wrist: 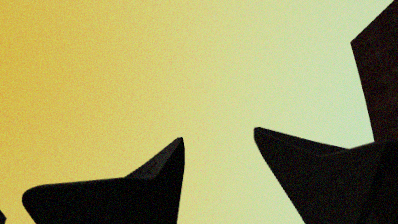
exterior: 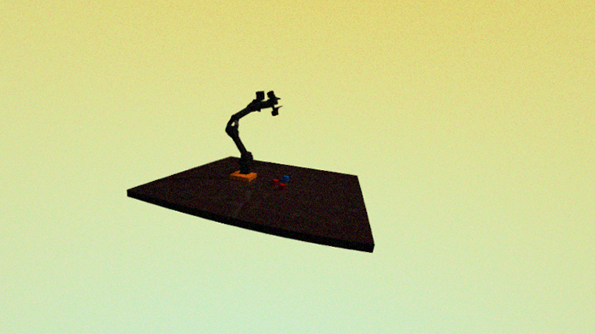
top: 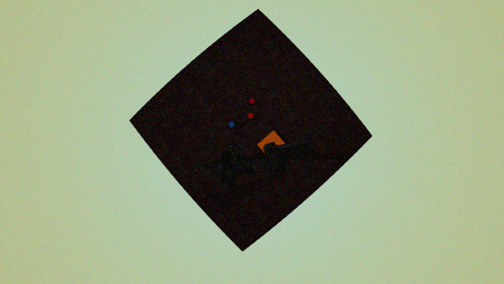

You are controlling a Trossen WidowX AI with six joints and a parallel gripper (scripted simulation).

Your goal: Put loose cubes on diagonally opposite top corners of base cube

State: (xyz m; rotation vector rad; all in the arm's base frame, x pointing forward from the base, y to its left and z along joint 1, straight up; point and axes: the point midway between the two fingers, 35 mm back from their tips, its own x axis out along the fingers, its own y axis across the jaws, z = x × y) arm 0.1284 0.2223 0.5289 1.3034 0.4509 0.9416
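The blue cube lies 55 cm below my gripper tip, 15 cm to the right of it and 14 cm ahead of it.
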